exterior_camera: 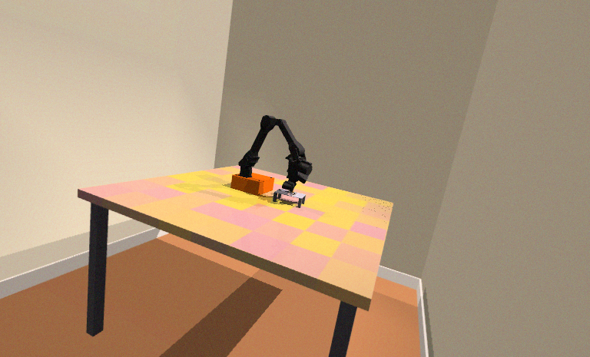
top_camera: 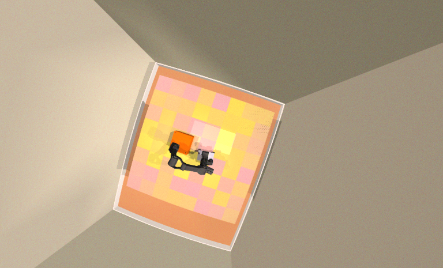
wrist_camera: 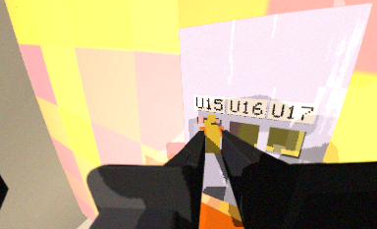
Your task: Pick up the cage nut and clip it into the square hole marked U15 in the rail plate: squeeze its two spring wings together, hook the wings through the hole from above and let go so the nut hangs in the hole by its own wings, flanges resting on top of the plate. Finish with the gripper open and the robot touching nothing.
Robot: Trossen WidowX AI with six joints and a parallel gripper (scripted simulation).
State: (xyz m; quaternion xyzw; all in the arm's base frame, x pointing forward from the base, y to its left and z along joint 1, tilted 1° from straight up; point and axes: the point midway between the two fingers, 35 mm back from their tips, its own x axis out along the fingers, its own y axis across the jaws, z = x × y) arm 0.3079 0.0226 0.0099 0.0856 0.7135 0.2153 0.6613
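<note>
Right now the cage nut is 10 mm below my gripper tip.
</note>
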